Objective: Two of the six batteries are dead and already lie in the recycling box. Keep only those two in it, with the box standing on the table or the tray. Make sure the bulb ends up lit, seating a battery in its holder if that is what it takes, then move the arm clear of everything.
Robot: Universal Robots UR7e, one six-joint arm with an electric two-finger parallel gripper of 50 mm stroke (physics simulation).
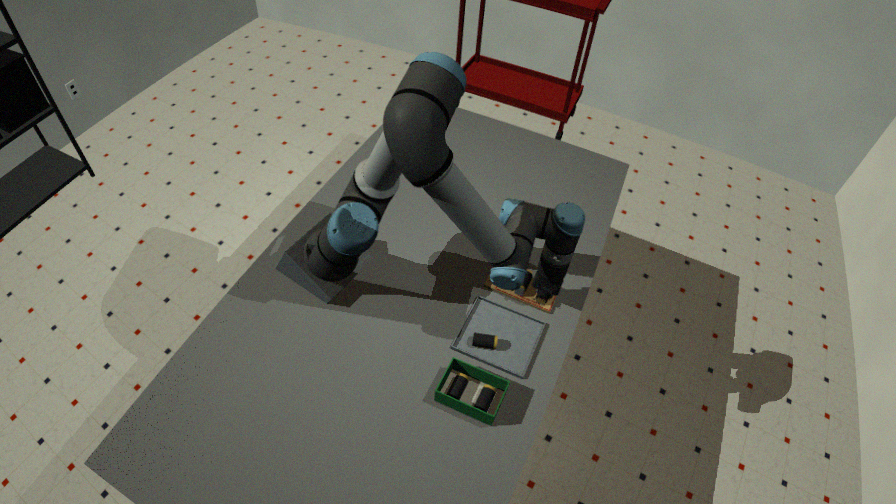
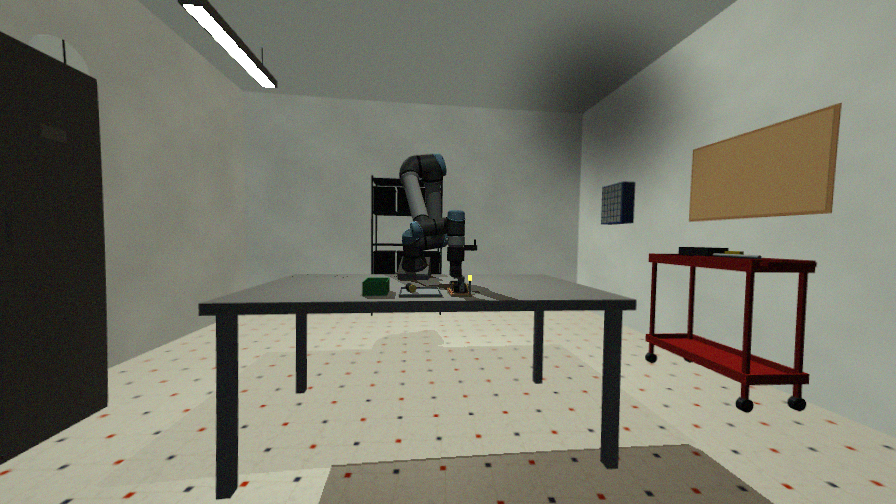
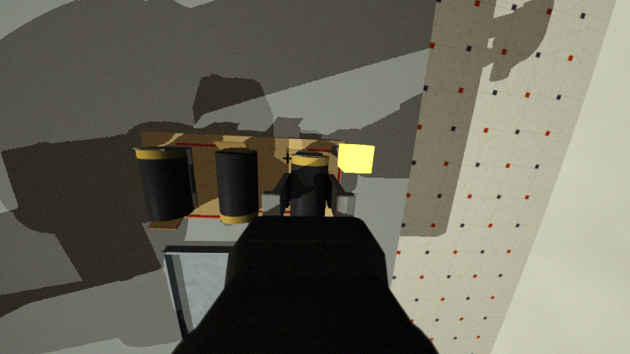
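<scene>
My gripper [image 3: 308,184] is shut on a black battery [image 3: 310,185] with a yellow end, at the right bay of the wooden holder [image 3: 202,175] [image 2: 452,292]. Two more batteries sit in the holder, one at the left [image 3: 167,187] and one in the middle [image 3: 238,185]. The bulb [image 3: 356,158] [image 2: 469,277] glows bright yellow beside the held battery. Two batteries, one at the left [image 1: 458,386] and one at the right [image 1: 485,398], lie in the green recycling box [image 1: 463,414] [image 2: 375,287], which stands on the table. Another battery [image 1: 483,340] lies on its side on the grey tray [image 1: 523,367].
The tray lies between the holder and the green box on the grey table [image 1: 300,401] [image 2: 263,307]. The arm reaches over the holder from its base at the left. A red cart [image 1: 520,87] [image 2: 780,376] stands on the floor beyond the table, and a dark shelf unit [image 1: 73,147] stands at the far left.
</scene>
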